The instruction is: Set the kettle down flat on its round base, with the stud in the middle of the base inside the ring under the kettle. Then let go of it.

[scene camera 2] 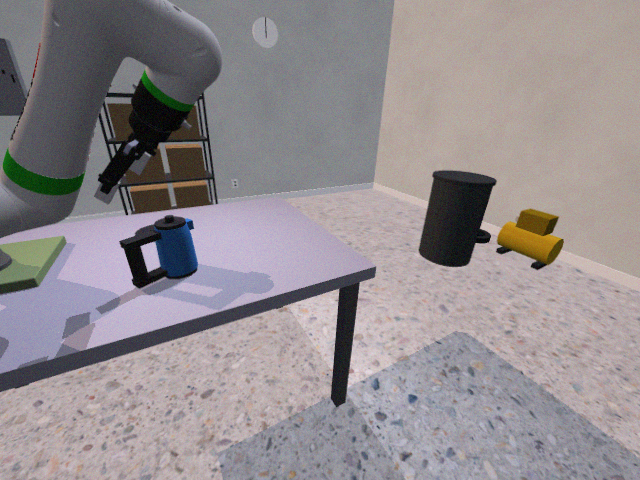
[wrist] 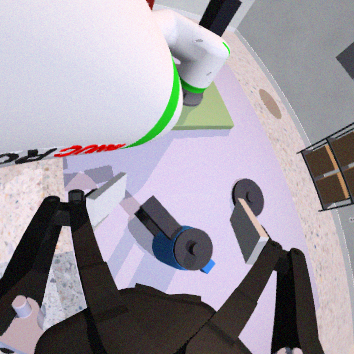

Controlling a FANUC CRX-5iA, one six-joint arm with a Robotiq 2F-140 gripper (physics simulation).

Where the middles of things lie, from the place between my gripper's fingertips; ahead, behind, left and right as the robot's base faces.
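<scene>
The blue kettle (scene camera 2: 177, 257) is 210 mm below my hand, 70 mm ahead of it and 50 mm to the left of it. Going by their middles, the blue kettle is the nearest to my hand of the things named here. There's a round black base (wrist: 245, 188) as well, and that base is far to the left of my hand, far below it and a little ahead of it.
</scene>
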